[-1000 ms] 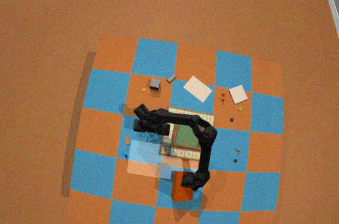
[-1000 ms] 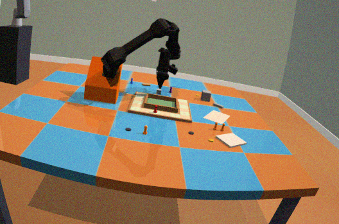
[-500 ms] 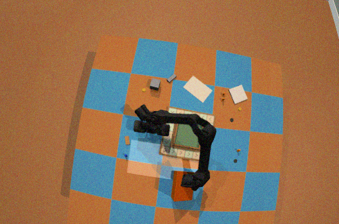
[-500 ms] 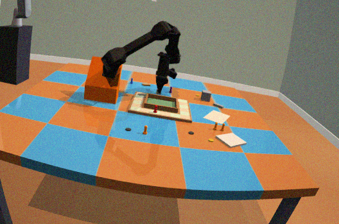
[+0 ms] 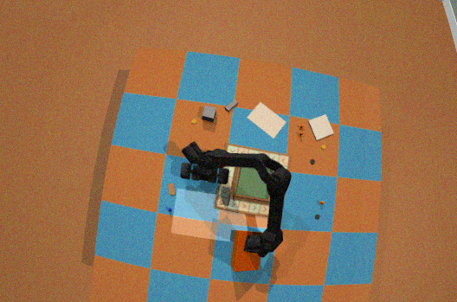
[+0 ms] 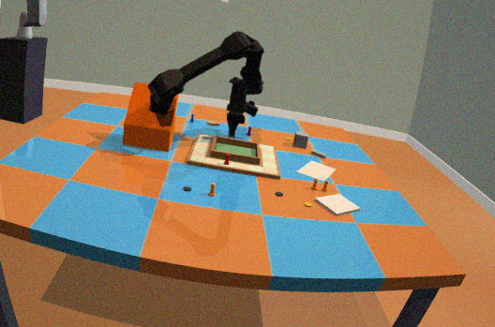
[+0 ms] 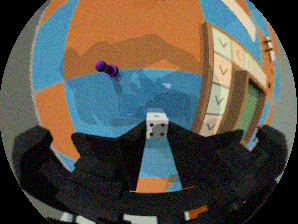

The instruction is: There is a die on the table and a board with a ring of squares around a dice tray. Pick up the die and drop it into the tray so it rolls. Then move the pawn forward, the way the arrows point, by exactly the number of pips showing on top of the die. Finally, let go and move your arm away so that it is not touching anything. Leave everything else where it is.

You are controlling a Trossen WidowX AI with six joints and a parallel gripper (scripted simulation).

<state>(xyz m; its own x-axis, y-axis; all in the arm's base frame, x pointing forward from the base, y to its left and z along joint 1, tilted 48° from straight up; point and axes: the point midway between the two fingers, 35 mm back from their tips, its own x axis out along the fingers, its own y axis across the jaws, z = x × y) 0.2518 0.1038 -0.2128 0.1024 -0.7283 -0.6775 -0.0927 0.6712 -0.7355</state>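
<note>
Right now the red pawn is 10 mm ahead of my gripper tip, 320 mm to the right of it and 20 mm above it. Round my gripper tip: blue pawn: 170 mm behind, 110 mm to the left, 10 mm above; then purple pawn: 70 mm ahead, 70 mm to the left, 10 mm above; then white die: right at my gripper tip.
</note>
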